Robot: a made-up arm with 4 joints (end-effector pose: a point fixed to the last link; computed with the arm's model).
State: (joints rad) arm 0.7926 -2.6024 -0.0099 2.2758
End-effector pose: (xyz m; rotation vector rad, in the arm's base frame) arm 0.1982 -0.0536 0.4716 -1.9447 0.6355 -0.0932
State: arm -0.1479 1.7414 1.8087 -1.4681
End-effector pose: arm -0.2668 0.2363 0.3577 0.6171 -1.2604 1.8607
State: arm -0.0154 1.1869 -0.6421 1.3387
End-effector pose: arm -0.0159 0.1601 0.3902 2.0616 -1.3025 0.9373
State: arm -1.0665 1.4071 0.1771 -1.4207
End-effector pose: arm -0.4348 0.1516 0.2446 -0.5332 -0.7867 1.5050
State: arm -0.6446 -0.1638 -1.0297 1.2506
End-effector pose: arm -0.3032 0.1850 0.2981 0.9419 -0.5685 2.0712
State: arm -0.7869 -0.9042 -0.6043 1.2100
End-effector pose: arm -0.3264 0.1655 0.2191 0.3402 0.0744 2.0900
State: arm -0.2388 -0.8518 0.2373 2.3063
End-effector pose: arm -0.0430 0.1976 0.1766 -0.5232 -0.2825 1.2409
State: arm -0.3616 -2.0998 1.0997 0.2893
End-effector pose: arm -0.0499 0.0579 0.3200 0.6028 -0.4925 0.0205
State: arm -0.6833 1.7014 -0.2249 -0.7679
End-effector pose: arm -0.2049 0.2095 0.2443 -1.3720 -0.6744 0.6443
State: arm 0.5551 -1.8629 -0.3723 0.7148
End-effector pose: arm 0.2149 0.1156 0.4045 -0.2502 -0.2994 0.5154
